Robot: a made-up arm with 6 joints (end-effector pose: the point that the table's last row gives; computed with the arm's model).
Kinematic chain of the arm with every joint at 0, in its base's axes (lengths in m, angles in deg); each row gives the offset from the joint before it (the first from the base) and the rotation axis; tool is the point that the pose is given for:
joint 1: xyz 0 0 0.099 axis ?
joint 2: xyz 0 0.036 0 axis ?
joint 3: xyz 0 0 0.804 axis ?
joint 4: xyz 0 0 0.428 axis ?
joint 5: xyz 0 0 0 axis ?
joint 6: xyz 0 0 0.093 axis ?
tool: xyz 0 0 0
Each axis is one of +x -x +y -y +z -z.
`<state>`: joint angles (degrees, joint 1 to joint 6).
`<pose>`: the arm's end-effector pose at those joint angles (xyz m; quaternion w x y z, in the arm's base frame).
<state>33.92 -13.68 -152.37 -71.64 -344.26 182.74</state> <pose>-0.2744 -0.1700 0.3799 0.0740 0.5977 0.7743 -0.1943</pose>
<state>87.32 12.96 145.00 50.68 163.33 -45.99</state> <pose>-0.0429 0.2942 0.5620 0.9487 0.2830 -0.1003 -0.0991</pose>
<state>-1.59 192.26 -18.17 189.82 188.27 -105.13</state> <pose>-0.1481 0.0424 -1.0222 0.8444 -0.0775 -0.0955 0.5214</pose>
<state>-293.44 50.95 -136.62 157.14 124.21 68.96</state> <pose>0.0368 0.2504 0.5632 0.3047 -0.9455 0.0852 0.0775</pose>
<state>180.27 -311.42 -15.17 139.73 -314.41 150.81</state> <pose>-0.8317 -0.0829 1.0704 0.4903 0.1520 -0.1864 0.8377</pose>
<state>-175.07 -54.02 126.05 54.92 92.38 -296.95</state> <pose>0.2395 -0.0918 0.6514 0.4436 0.8080 -0.3558 0.1540</pose>
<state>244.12 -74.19 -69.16 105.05 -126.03 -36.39</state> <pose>0.4088 0.9266 0.0302 0.6592 -0.3684 -0.2562 0.6034</pose>
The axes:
joint 1: +z
joint 2: +y
joint 3: +y
joint 4: +z
joint 5: +y
joint 6: +z

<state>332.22 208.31 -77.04 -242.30 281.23 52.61</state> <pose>-0.0863 -0.0051 -0.9350 0.5008 0.7790 -0.3587 -0.1169</pose>
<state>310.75 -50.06 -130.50 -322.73 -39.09 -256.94</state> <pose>-0.3684 0.4283 0.1155 0.3343 0.9377 -0.0796 0.0514</pose>
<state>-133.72 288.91 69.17 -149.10 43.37 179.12</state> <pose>0.5773 0.5991 0.8531 0.5731 -0.3024 -0.2349 -0.7245</pose>
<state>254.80 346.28 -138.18 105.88 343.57 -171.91</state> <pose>0.1259 0.4224 0.4272 0.1542 -0.2872 -0.9068 -0.2672</pose>
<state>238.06 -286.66 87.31 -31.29 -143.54 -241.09</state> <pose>-0.4381 -0.8250 0.0119 0.9582 0.1874 0.0363 0.2131</pose>
